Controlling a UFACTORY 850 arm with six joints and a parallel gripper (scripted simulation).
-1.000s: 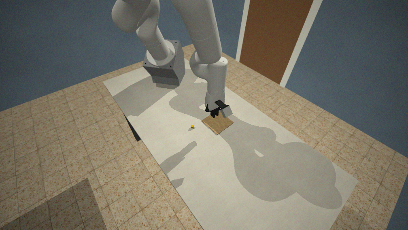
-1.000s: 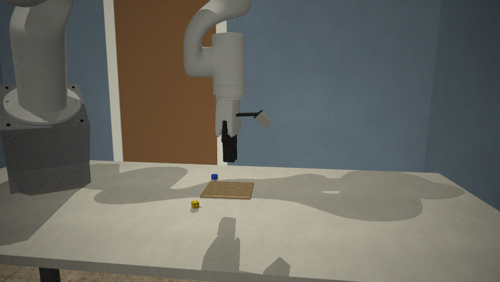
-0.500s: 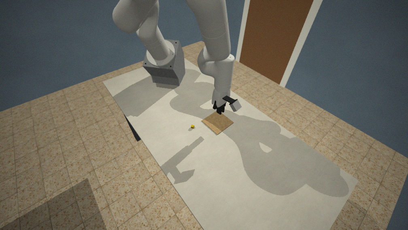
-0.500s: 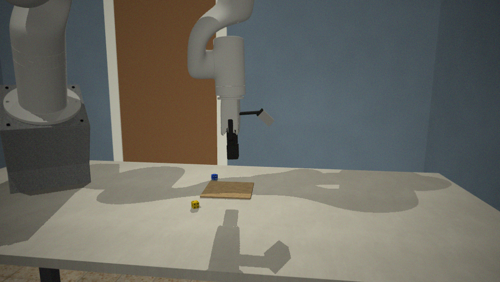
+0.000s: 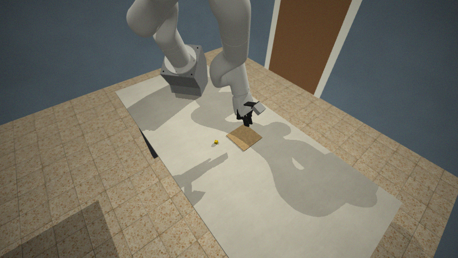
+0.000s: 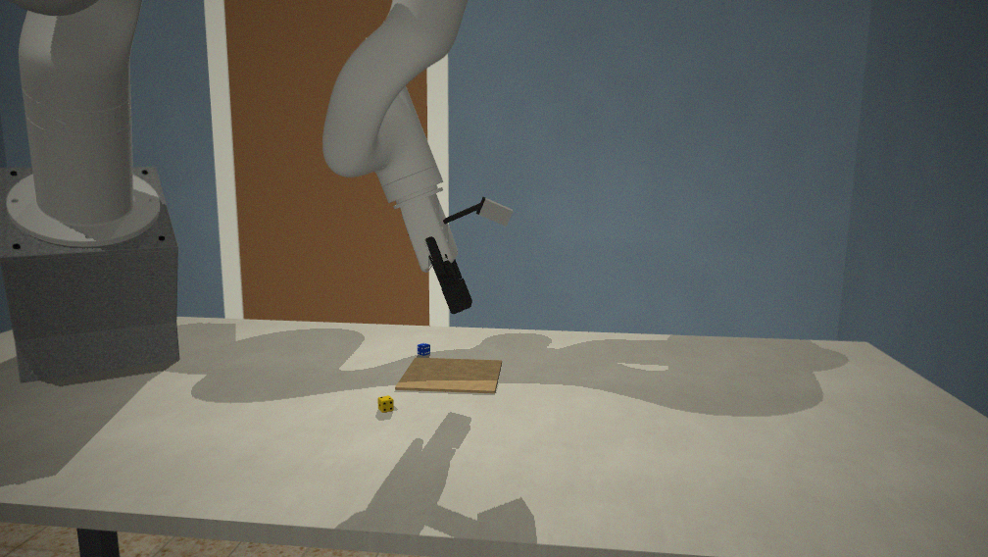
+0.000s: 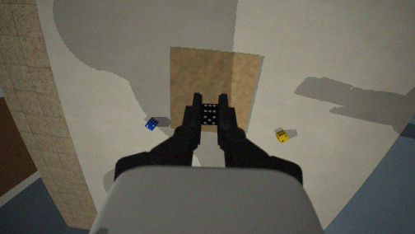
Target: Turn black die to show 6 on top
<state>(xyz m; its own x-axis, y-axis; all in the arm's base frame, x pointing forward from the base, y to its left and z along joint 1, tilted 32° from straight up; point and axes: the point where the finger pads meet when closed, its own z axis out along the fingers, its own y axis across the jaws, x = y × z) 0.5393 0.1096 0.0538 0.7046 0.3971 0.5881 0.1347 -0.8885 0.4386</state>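
Now: the tan square mat 12 cm below my hand and 1 cm behind it. Also, from my hand: blue die 11 cm below, 9 cm to the left, 8 cm behind; then black die 2 cm below; then yellow die 15 cm to the right, 11 cm below, 6 cm behind.
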